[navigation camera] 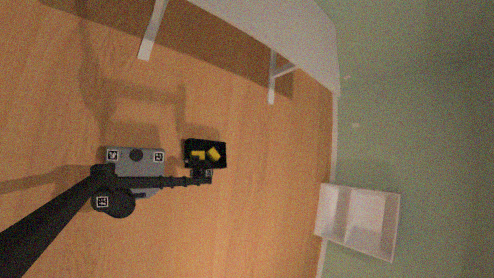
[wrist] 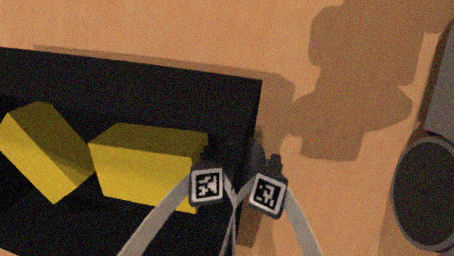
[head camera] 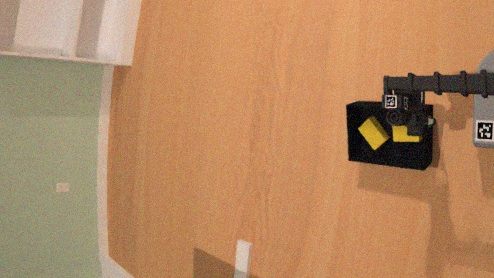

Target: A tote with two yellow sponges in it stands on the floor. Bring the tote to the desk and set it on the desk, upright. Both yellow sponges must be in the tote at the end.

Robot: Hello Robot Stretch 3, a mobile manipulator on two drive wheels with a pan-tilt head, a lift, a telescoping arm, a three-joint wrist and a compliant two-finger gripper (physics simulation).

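Pixels of known places: gripper, between the fingertips: (navigation camera: 187,160); robot's base, origin of its link: (navigation camera: 136,154).
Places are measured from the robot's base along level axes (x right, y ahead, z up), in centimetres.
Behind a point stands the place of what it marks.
Observation:
The black tote (head camera: 390,163) @[x 47.3, y 12.5, z 8.5 cm] (navigation camera: 205,143) @[x 49.3, y 10.9, z 3.3 cm] (wrist: 150,80) @[x 40.9, y -7.3, z 9.7 cm] is upright, with its shadow offset on the floor, and looks slightly raised. One yellow sponge (head camera: 372,133) @[x 55.6, y 2.7, z 7.0 cm] (navigation camera: 213,153) @[x 55.0, y 3.5, z 6.9 cm] (wrist: 45,150) @[x 53.7, y 1.1, z 7.2 cm] lies slanted inside it. The other yellow sponge (head camera: 404,136) @[x 42.8, y 3.1, z 7.5 cm] (navigation camera: 198,154) @[x 42.4, y 2.3, z 7.6 cm] (wrist: 145,172) @[x 41.9, y 0.9, z 8.0 cm] lies inside near the gripped end, partly covered by the gripper in the head view. My gripper (head camera: 419,122) @[x 33.8, y -2.2, z 8.4 cm] (navigation camera: 194,162) @[x 33.8, y -2.2, z 8.4 cm] (wrist: 241,154) @[x 33.8, y -2.2, z 8.4 cm] is shut on the tote's end wall, one finger inside and one outside. The white desk (navigation camera: 300,40) @[x 77.2, y 76.8, z 72.0 cm] stands at the top of the navigation view; a desk foot (head camera: 243,257) shows in the head view.
A white shelf unit (head camera: 125,45) @[x 234.2, y -51.7, z 7.6 cm] (navigation camera: 397,220) @[x 232.5, y -68.0, z 105.3 cm] stands by the green wall. My base (head camera: 482,110) @[x 14.0, y -6.1, z 16.0 cm] (navigation camera: 135,167) @[x -0.3, y -6.8, z 15.9 cm] is close beside the tote's gripped end. Two desk legs (navigation camera: 145,47) (navigation camera: 271,90) reach the floor on the near side of the desk.

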